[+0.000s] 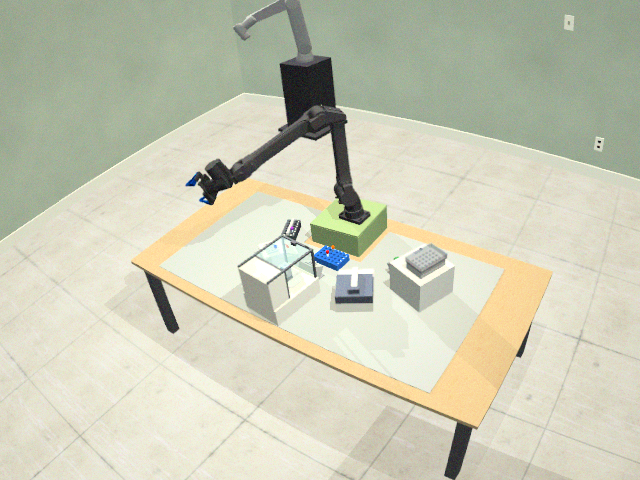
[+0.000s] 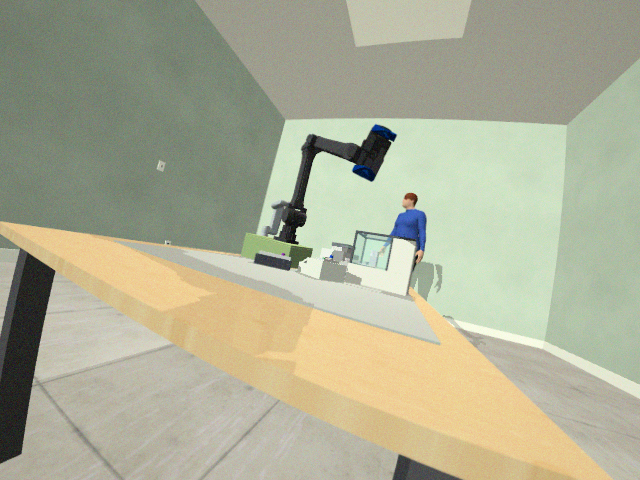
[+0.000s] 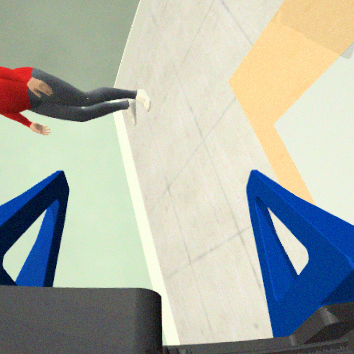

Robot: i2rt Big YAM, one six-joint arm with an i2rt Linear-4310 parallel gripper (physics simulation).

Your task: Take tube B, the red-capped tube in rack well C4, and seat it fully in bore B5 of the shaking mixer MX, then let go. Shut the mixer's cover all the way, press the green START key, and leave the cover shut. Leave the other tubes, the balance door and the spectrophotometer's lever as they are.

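Places are measured from the arm's base along level axes (x ahead, y left, z up), in centimetres.
Where they show: gripper, fingertip midpoint: (image 1: 192, 192) (image 2: 376, 149) (image 3: 158, 178); arm's base at its link origin: (image 1: 354, 216) (image 2: 286, 241).
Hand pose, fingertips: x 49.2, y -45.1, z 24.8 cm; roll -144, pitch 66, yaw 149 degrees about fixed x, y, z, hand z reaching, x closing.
Observation:
Things, the pixels of their top centre, and the offset from my fingertips. "spot": a spot on its surface instead.
- red-capped tube at its top centre: (image 1: 327, 251) dx -28.8, dy +45.6, dz -30.4 cm
- blue rack at its top centre: (image 1: 331, 255) dx -29.8, dy +46.5, dz -32.8 cm
- pale box with a grey block, top centre: (image 1: 415, 247) (image 2: 338, 242) dx -35.7, dy +84.4, dz -16.8 cm
- small green spot at a spot on its surface: (image 1: 396, 258) spot: dx -38.3, dy +73.9, dz -28.6 cm
- glass-walled balance at its top centre: (image 1: 283, 249) (image 2: 377, 234) dx -4.6, dy +46.0, dz -13.6 cm
- dark blue-grey instrument at its top centre: (image 1: 354, 274) dx -18.5, dy +67.8, dz -25.6 cm
- black holder at its top centre: (image 2: 275, 253) (image 1: 290, 225) dx -35.1, dy +18.5, dz -31.0 cm
The red-capped tube (image 1: 327, 252) stands in the blue rack (image 1: 338, 265), in front of the green arm base; its well label is too small to read. A pale box with a grey block (image 1: 425, 259) full of small holes on top, at the right, looks like the mixer. A small green spot (image 1: 396, 258) shows at its back left; I cannot tell whether it is the START key. Bore B5 and the cover's state are too small to tell. My gripper (image 1: 198, 191) (image 2: 374, 152) (image 3: 158, 178) is open and empty, high above the table's far left end, well away from the rack.
The glass-walled balance (image 1: 258, 279) (image 2: 402, 266) stands left of the rack. A dark blue-grey instrument (image 1: 354, 294) with a white top piece stands between rack and pale box. A black holder (image 1: 295, 233) with a purple-capped tube is behind the balance. A person in red (image 3: 15, 90) is beyond the table.

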